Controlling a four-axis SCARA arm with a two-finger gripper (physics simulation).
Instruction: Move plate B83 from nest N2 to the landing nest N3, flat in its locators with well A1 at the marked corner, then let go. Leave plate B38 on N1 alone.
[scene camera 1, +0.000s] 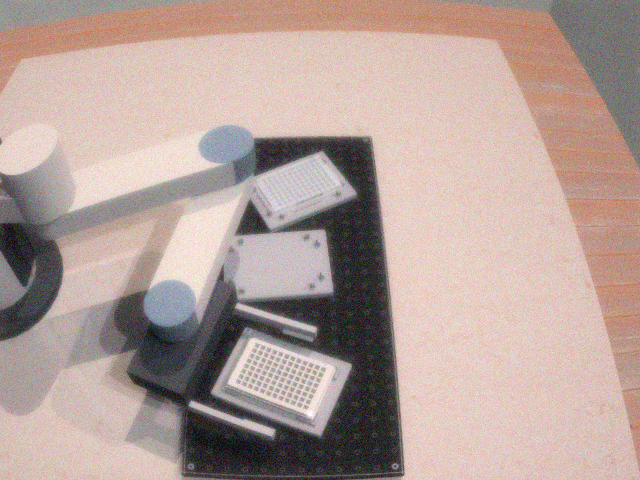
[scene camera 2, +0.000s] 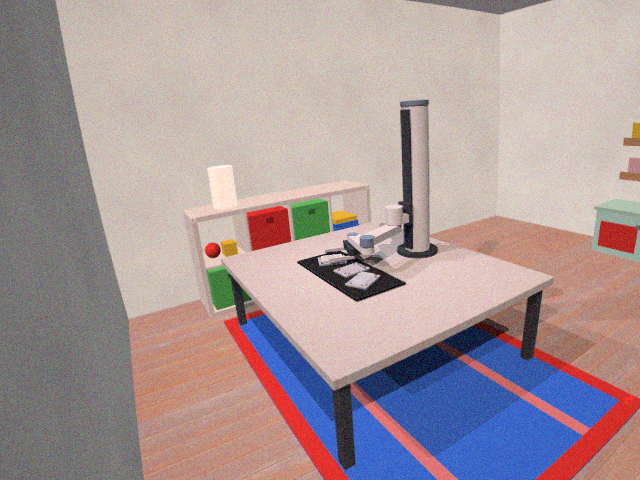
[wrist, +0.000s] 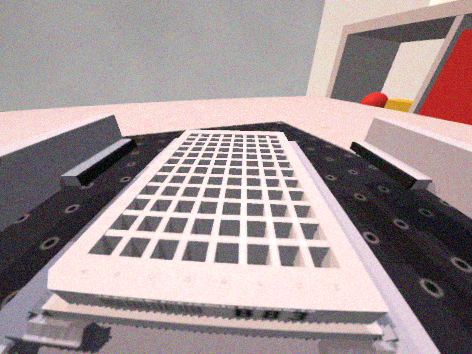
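The cream 96-well plate B83 (scene camera 1: 281, 374) (scene camera 2: 331, 258) (wrist: 225, 200) lies on nest N2 (scene camera 1: 338, 379) (wrist: 400, 330); the blurred label on its near edge in the wrist view looks like B83. My gripper (scene camera 1: 281, 380) (wrist: 244, 131) is open, one finger along each long side of the plate, with a gap on both sides. Their exact height over the nest is hard to tell. Landing nest N3 (scene camera 1: 279, 266) (scene camera 2: 351, 269) is bare, its locators showing, its left edge partly behind the arm. Plate B38 (scene camera 1: 298, 181) lies on N1 (scene camera 1: 310, 210). Well letters are too blurred to read.
The nests stand on a black perforated board (scene camera 1: 361, 310) (wrist: 345, 185) on the pale table (scene camera 1: 465, 258) (scene camera 2: 413, 304). The arm's forearm (scene camera 1: 201, 242) passes left of N3 and close to N1. The column (scene camera 2: 421, 175) stands behind the board. A shelf unit (scene camera 2: 279, 198) is beyond the table.
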